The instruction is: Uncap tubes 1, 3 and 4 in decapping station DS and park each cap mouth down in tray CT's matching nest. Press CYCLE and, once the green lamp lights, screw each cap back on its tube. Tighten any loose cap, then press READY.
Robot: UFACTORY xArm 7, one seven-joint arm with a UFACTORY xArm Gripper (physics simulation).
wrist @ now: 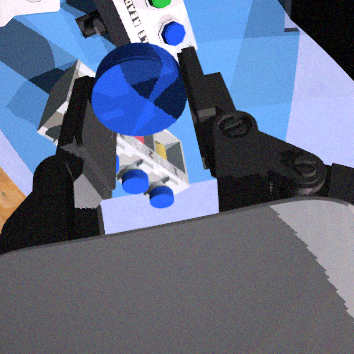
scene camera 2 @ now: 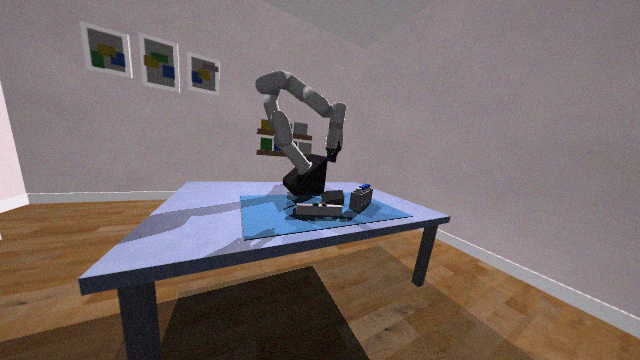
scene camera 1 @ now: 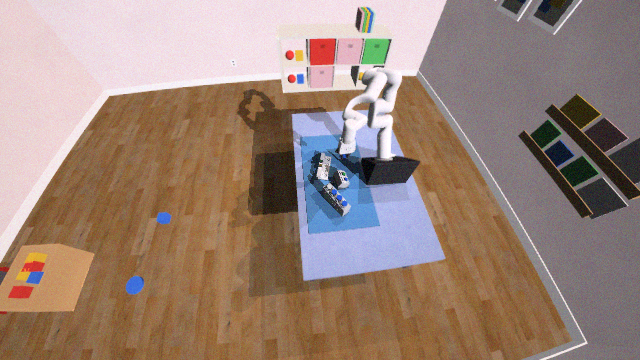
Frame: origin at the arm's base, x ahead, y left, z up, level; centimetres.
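Where they show: gripper, fingertip midpoint: (wrist: pixel 143 87) (scene camera 2: pixel 330 161) (scene camera 1: pixel 344 157); arm's base, link origin: (scene camera 2: pixel 305 168) (scene camera 1: pixel 383 159).
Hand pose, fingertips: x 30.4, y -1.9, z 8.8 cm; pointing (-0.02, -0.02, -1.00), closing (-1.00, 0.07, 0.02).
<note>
Things, the pixels of their top centre, and the offset from my fingertips. "*": a spot on its surface instead. Level surfaces: height alone.
- blue cap, top centre: (wrist: pixel 138 101) dy -0.7, dx +0.0, dz +1.9 cm
- decapping station, top centre: (wrist: pixel 120 166) (scene camera 2: pixel 363 189) (scene camera 1: pixel 336 195) dy +18.9, dx +9.6, dz -14.1 cm
- white tray, top centre: (scene camera 2: pixel 319 201) (scene camera 1: pixel 324 163) dy -11.7, dx +9.2, dz -19.1 cm
- control box, top centre: (wrist: pixel 144 28) (scene camera 2: pixel 333 189) (scene camera 1: pixel 342 175) dy +3.7, dx +0.6, dz -16.0 cm
- green lamp, surface spot: (wrist: pixel 160 2) * dy +2.1, dx -1.5, dz -17.3 cm
- blue button, top centre: (wrist: pixel 173 36) dy +6.0, dx -1.6, dz -16.9 cm
- blue mat, surface height: dz -24.4 cm
- pale table, surface height: dz -24.7 cm
My gripper (scene camera 1: pixel 344 155) (scene camera 2: pixel 332 158) (wrist: pixel 143 87) is shut on a blue cap (wrist: pixel 139 95), well above the mat and beside the control box in scene camera 1. The decapping station (scene camera 1: pixel 330 196) (scene camera 2: pixel 360 201) holds upright tubes. Three blue caps sit on it in scene camera 1, and the position at its tray end shows no blue cap. In the wrist view the held cap hides part of the station (wrist: pixel 178 160). The white tray (scene camera 1: pixel 320 176) (scene camera 2: pixel 319 210) lies near the mat's edge. The control box (scene camera 1: pixel 341 180) (scene camera 2: pixel 332 197) has a green lamp (wrist: pixel 160 2) and a blue button (wrist: pixel 173 33); whether the lamp is lit is unclear.
The blue mat (scene camera 1: pixel 320 222) (scene camera 2: pixel 260 225) lies on the pale table (scene camera 1: pixel 370 255) (scene camera 2: pixel 175 240). The arm's black base (scene camera 1: pixel 390 171) (scene camera 2: pixel 307 181) stands beside the mat, close to the control box. The station and the tray stand close together.
</note>
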